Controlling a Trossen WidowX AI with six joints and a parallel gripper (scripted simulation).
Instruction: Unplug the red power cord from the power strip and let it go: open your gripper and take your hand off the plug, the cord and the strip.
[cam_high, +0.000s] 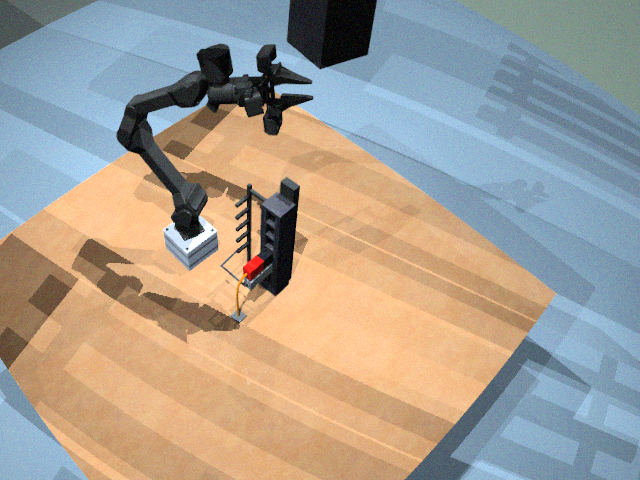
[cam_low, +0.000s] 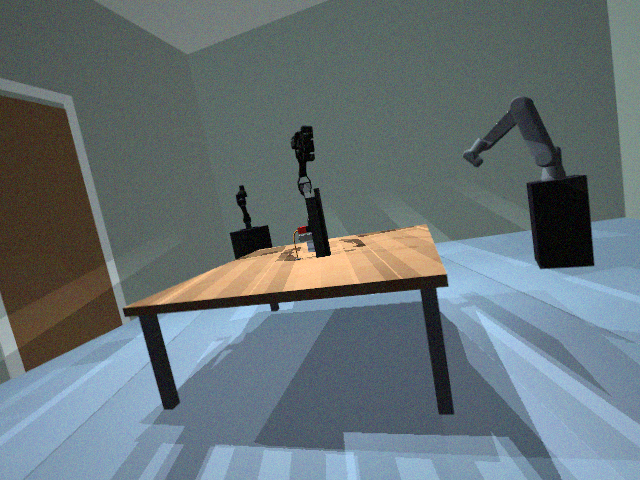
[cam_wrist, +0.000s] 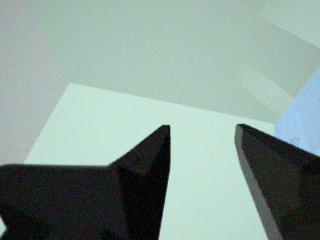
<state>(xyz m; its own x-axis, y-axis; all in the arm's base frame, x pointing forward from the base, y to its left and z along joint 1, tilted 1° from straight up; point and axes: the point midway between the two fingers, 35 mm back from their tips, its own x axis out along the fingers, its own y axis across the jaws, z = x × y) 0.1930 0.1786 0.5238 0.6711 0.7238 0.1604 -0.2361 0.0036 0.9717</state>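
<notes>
My gripper tip is now 45 cm above the red plug, 13 cm to the left of it and 2 cm short of it. The rest, counted from my gripper tip: grey anchor: 61 cm below, 20 cm to the right, 4 cm ahead; then power strip: 46 cm below, 6 cm to the right.
</notes>
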